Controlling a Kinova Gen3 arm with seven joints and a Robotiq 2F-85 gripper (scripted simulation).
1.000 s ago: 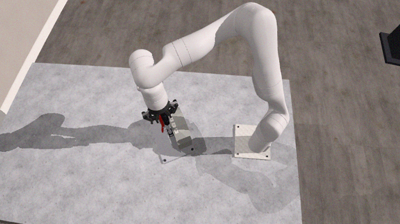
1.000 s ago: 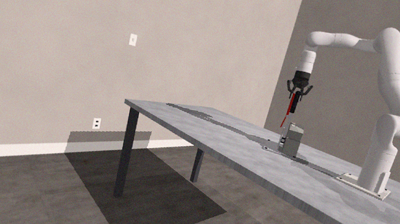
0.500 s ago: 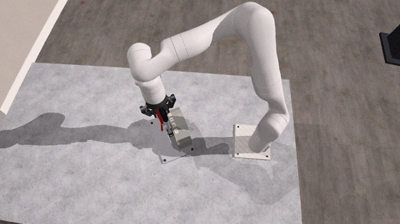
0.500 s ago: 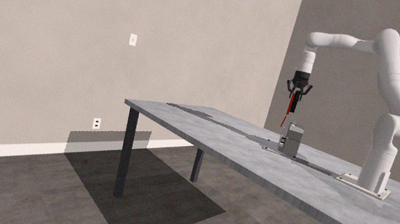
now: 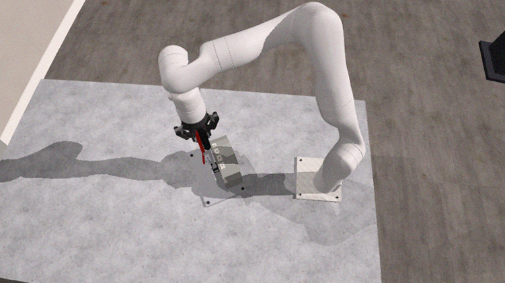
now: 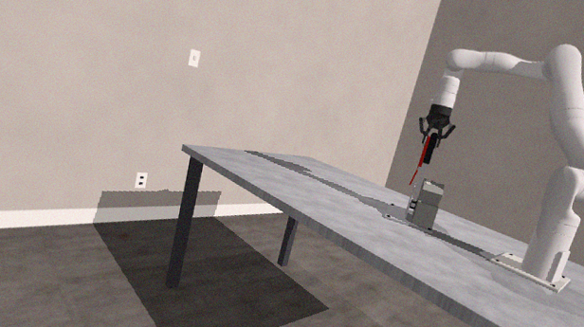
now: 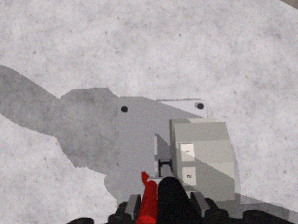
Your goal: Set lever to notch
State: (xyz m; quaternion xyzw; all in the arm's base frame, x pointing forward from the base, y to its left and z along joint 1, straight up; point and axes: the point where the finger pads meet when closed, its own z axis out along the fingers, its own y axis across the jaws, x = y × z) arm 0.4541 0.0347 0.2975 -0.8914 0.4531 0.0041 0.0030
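My hand is 11 cm above the red bar, 2 cm to the right of it and 1 cm short of it.
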